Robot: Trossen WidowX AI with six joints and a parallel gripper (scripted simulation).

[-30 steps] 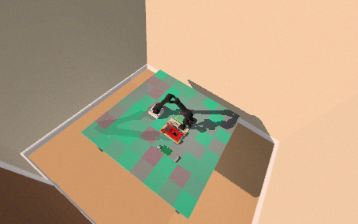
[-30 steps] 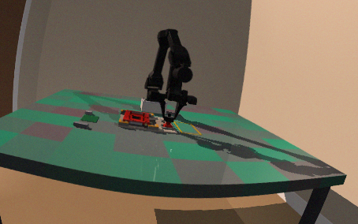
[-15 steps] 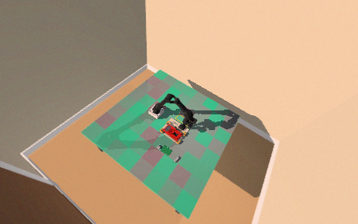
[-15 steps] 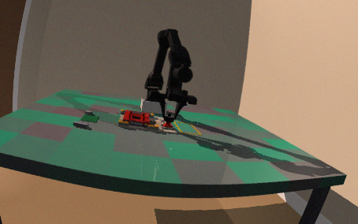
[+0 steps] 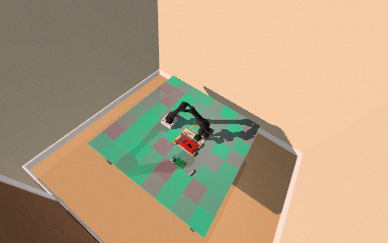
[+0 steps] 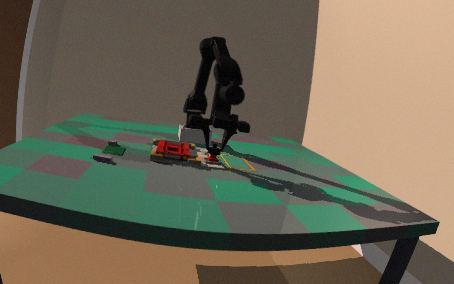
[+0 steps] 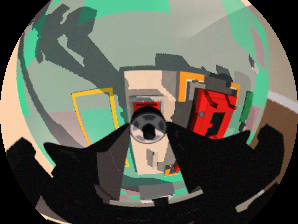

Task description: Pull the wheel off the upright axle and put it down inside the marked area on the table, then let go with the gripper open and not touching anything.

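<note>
The dark wheel lies right at my gripper tip. From my gripper tip the other things lie so: green flat piece: 32 cm to the right, 4 cm below, 4 cm behind.
</note>
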